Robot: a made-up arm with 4 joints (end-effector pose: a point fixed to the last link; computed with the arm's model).
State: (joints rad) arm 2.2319 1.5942 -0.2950 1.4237
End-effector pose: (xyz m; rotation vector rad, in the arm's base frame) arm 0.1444 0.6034 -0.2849 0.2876 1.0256 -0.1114
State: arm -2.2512 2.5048 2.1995 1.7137
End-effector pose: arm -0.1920 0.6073 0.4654 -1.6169 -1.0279 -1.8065
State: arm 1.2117 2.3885 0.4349 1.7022
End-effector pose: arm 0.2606 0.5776 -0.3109 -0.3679 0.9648 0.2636
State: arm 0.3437 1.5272 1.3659 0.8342
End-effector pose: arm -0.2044 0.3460 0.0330 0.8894 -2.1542 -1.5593
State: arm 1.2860 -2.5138 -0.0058 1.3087
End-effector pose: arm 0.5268 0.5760 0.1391 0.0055 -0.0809 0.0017
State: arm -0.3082 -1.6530 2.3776 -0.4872
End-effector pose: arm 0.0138 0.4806 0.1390 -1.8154 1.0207 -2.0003
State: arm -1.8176 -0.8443 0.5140 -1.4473
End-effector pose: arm -0.0686 0.6496 0.1971 0.3587 -2.1170 0.5161
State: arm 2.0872 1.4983 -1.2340 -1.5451
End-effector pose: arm -0.1155 0.4153 0.3601 -0.7878 -1.7369 -1.2123
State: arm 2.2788 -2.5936 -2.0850 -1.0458
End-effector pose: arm -0.0738 0.6006 -0.0800 -0.7839 0.8051 2.0483
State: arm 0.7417 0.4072 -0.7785 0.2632
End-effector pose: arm 0.1049 0.7865 0.3816 -0.3617 -1.3351 0.7626
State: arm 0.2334 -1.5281 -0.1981 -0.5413
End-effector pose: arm 0.0268 0.6080 -0.1845 0.0842 1.8292 0.2128
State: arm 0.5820 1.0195 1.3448 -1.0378
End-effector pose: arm 0.3337 0.5860 0.1119 1.3177 -0.4752 -0.3381
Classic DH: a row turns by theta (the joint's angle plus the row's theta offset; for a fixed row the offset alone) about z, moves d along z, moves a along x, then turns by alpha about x. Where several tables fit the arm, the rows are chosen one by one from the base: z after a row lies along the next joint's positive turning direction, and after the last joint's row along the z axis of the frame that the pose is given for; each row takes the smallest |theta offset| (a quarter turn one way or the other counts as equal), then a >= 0, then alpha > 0; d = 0 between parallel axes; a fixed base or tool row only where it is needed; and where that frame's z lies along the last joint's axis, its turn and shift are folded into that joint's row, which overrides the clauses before.
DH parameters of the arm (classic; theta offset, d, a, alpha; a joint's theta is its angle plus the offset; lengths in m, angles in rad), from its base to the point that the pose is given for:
base (fixed): 0 0.0492 0 1.5708
joint 1: -0.248 0 0.1141 0
joint 2: 0.248 -0.5924 0.0345 1.5708
joint 3: 0 -0.133 -0.0729 -1.5708
joint 4: 0 0.0172 0.3481 -1.5708
tool (fixed): 0 -0.1177 0 0

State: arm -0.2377 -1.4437 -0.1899 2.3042
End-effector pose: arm 0.5879 0.5343 0.1197 0.1761 -0.6209 -0.0791
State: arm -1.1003 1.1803 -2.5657 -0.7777
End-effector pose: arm 0.0071 0.6572 -0.2593 -1.0762 0.2620 2.3537
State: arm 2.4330 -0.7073 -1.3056 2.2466
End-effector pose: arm -0.5381 0.3960 0.0677 -0.4110 1.9099 -1.5422
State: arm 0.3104 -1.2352 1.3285 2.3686
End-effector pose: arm 0.4575 0.8212 0.3652 -1.4303 -1.2107 0.1088
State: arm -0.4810 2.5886 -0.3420 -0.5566
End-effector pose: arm 0.1168 0.6300 0.2149 -0.3678 -1.5345 0.0895
